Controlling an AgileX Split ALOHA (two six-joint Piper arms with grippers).
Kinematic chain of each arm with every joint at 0, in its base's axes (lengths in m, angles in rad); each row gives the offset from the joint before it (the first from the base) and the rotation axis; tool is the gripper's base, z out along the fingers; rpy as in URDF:
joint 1: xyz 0 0 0.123 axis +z
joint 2: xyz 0 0 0 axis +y
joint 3: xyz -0.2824 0 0.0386 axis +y
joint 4: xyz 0.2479 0 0.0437 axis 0.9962 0 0.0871
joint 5: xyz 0 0 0 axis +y
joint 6: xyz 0.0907 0 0.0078 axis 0.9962 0 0.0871
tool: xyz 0 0 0 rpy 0 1.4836 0
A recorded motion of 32 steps. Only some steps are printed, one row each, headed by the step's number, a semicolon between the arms.
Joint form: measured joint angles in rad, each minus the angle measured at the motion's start. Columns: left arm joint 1, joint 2, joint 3, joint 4, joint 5, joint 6; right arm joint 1, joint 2, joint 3, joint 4, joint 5, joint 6.
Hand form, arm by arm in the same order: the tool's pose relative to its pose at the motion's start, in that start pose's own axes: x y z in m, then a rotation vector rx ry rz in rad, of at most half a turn. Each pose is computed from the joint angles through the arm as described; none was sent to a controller.
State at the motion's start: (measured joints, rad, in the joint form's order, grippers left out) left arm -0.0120 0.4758 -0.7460 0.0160 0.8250 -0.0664; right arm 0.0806 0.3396 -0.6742 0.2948 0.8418 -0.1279
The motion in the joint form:
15: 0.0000 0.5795 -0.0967 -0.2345 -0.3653 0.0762; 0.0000 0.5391 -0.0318 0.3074 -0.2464 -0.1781
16: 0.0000 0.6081 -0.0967 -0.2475 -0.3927 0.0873; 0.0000 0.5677 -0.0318 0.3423 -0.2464 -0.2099
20: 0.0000 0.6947 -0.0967 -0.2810 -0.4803 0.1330; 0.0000 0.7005 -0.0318 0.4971 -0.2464 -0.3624
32: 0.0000 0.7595 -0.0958 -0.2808 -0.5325 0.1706; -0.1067 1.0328 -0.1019 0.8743 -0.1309 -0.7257
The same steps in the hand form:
15: -0.0430 -0.0139 0.1422 0.0942 0.1204 -0.1354; -0.0268 -0.0160 0.1232 -0.0769 0.2027 0.1918
16: -0.0424 -0.0140 0.1506 0.0939 0.1210 -0.1387; -0.0253 -0.0162 0.1301 -0.0910 0.2219 0.1988
20: -0.0395 -0.0134 0.1759 0.0869 0.1179 -0.1318; -0.0164 -0.0176 0.1614 -0.1503 0.3035 0.2254
32: -0.0342 -0.0122 0.1946 0.0743 0.1299 -0.0980; -0.0032 -0.0441 0.2310 -0.2775 0.4149 0.3713

